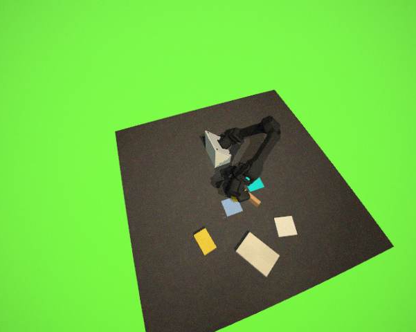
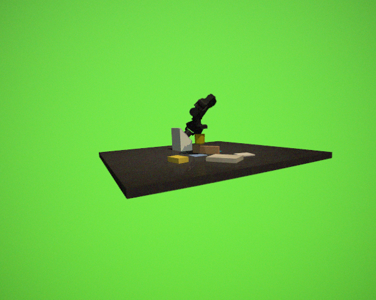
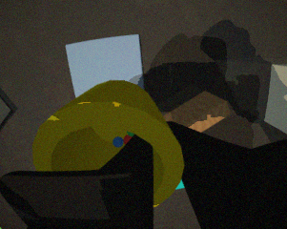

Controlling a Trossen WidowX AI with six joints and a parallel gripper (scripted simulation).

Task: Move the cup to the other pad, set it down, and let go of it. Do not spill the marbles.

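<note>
Right now my gripper tip is 2 cm past the cyan pad, 16 cm to the right of it and 11 cm above it. From my gripper tip the other things lie so: wooden bar (1 cm ahead, 6 cm to the left, 9 cm below); light blue pad (4 cm ahead, 4 cm to the right, 11 cm below); yellow cup (2 cm ahead).
</note>
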